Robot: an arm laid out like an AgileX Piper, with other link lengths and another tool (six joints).
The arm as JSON. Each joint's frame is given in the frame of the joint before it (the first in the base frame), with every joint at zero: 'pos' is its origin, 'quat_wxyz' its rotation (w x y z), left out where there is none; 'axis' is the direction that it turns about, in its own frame. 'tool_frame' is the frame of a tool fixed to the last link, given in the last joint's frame.
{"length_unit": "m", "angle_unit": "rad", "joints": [
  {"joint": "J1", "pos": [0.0, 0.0, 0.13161], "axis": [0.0, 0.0, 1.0]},
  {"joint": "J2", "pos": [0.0, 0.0, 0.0], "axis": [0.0, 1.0, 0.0]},
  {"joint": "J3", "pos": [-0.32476, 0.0, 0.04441], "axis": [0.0, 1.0, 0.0]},
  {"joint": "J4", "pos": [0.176, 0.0, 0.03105], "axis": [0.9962, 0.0, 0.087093]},
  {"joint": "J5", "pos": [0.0, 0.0, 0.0], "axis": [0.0, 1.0, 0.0]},
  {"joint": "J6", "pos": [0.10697, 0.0, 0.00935], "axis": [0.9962, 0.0, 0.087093]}
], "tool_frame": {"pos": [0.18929, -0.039, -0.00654], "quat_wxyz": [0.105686, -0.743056, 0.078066, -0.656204]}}
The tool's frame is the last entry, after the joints.
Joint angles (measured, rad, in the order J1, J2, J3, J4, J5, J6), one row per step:
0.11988, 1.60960, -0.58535, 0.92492, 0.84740, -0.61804
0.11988, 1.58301, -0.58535, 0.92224, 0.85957, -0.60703
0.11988, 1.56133, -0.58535, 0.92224, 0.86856, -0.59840
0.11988, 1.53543, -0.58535, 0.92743, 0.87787, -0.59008
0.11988, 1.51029, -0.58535, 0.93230, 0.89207, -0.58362
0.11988, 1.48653, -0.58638, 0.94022, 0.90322, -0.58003
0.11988, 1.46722, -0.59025, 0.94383, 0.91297, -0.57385
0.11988, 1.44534, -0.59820, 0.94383, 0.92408, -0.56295
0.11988, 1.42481, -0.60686, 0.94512, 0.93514, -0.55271
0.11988, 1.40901, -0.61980, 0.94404, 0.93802, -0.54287
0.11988, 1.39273, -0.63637, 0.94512, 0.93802, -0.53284
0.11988, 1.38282, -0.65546, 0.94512, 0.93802, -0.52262
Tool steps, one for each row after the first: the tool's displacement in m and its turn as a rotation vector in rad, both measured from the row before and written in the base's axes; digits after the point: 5 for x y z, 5 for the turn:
-0.00188, 0.00148, 0.00535, 0.00797, -0.01176, -0.00080
-0.00120, 0.00144, 0.00440, 0.00727, -0.01022, -0.00240
-0.00066, 0.00243, 0.00554, 0.01126, -0.01396, -0.00579
-0.00205, 0.00290, 0.00581, 0.01364, -0.01109, -0.00120
-0.00073, 0.00305, 0.00570, 0.01408, -0.01434, -0.00250
-0.00018, 0.00220, 0.00485, 0.01031, -0.01236, -0.00183
0.00037, 0.00191, 0.00561, 0.00936, -0.01529, -0.00183
0.00054, 0.00211, 0.00568, 0.01013, -0.01495, -0.00198
0.00369, 0.00088, 0.00475, 0.00452, -0.02023, -0.00486
0.00573, 0.00110, 0.00570, 0.00555, -0.02582, -0.00811
0.00621, 0.00097, 0.00522, 0.00451, -0.02194, -0.00751

